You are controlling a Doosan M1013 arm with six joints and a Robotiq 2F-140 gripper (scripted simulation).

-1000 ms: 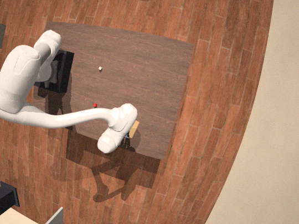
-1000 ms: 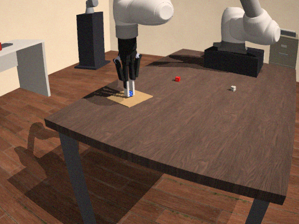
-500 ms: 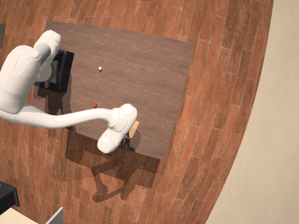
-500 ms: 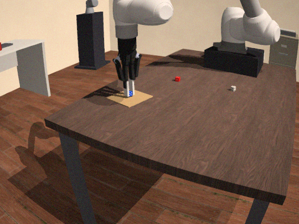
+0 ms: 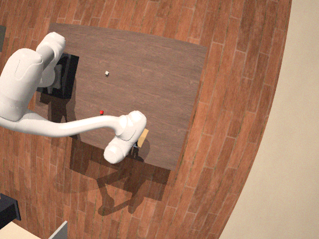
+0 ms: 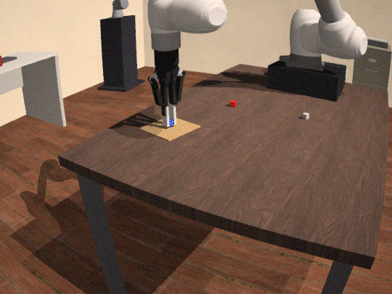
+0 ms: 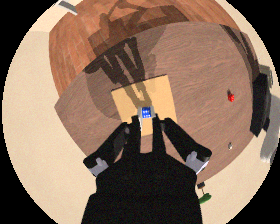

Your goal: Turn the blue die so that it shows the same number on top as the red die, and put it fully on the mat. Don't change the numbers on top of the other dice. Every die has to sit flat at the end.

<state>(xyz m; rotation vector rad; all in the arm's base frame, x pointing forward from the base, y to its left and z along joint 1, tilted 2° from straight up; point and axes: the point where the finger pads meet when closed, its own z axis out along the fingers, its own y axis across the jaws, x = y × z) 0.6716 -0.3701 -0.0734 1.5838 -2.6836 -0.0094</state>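
Now: the blue die 30 mm below my hand. From my hand the other things lie so: white die (410 mm to the left, 250 mm behind, 40 mm below); tan mat (40 mm below); red die (270 mm behind, 130 mm to the left, 40 mm below).
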